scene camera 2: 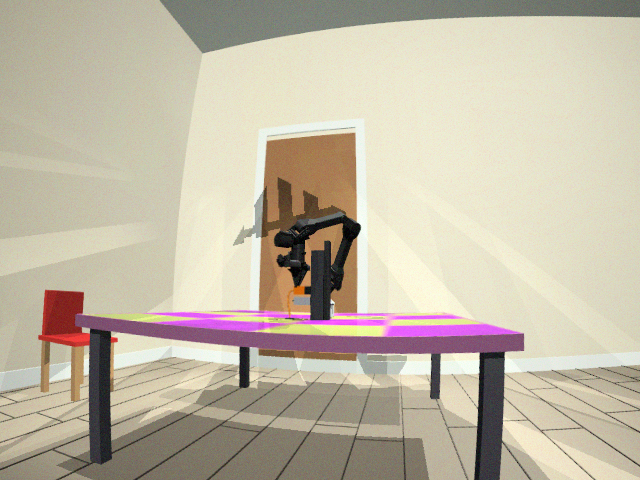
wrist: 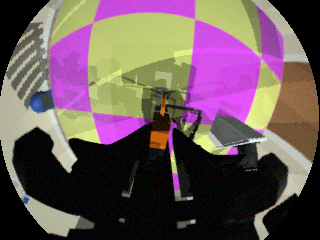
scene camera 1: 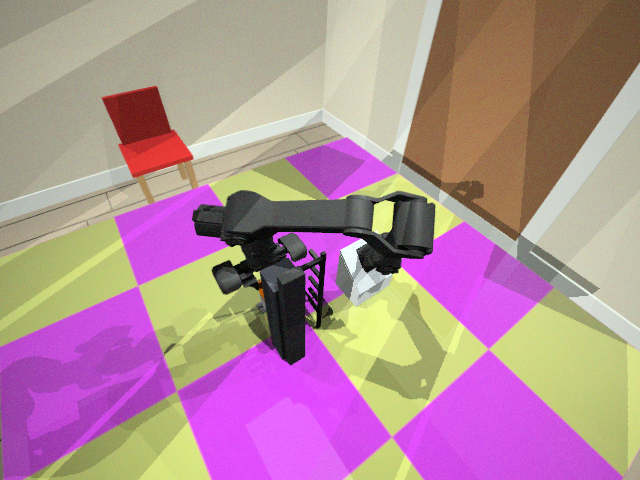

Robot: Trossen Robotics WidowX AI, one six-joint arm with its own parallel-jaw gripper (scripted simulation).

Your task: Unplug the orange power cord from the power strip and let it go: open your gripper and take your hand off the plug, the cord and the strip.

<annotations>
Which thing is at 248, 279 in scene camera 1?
My gripper.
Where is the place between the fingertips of my gripper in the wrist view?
At 160, 129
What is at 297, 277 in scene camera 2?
My gripper.
</annotations>
